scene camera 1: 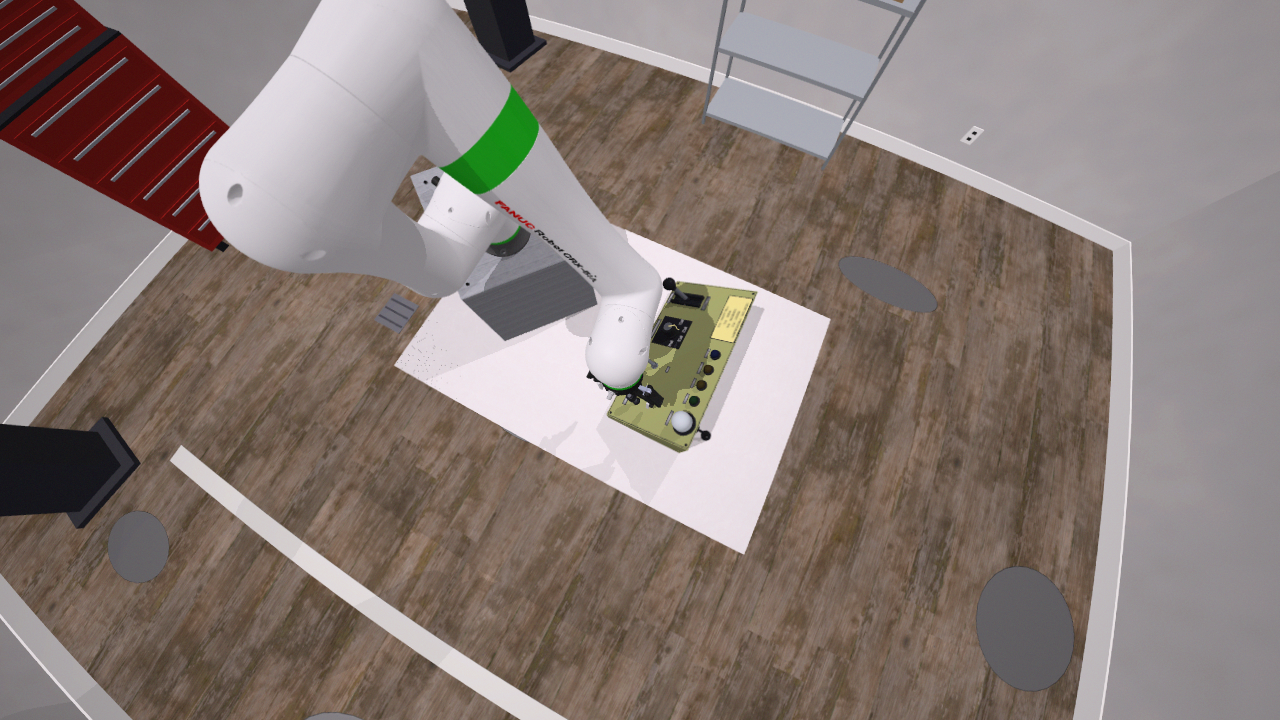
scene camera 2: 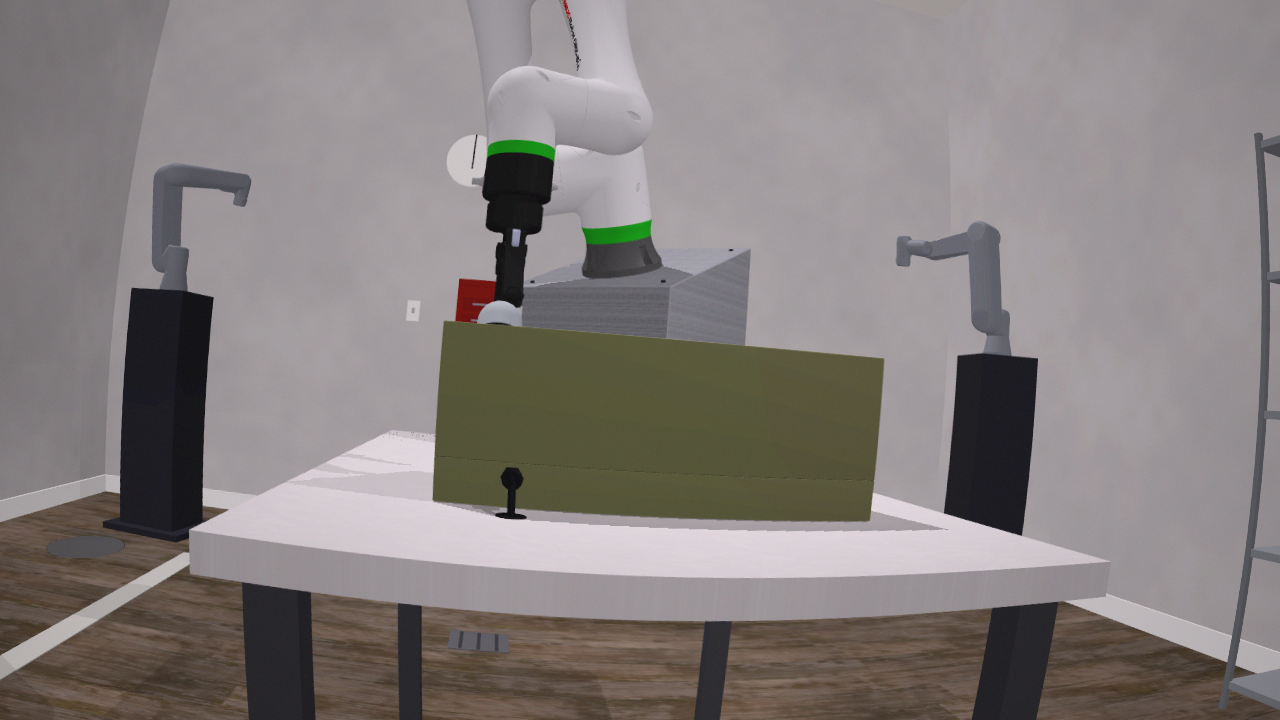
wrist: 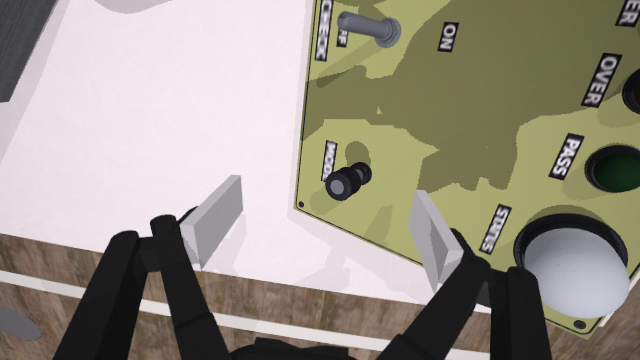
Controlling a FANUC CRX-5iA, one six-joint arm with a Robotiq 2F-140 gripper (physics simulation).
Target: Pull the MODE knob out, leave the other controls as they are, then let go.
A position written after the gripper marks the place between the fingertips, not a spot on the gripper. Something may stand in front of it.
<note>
In view: the gripper (wrist: 325, 200) and a black mode knob (wrist: 340, 185).
</note>
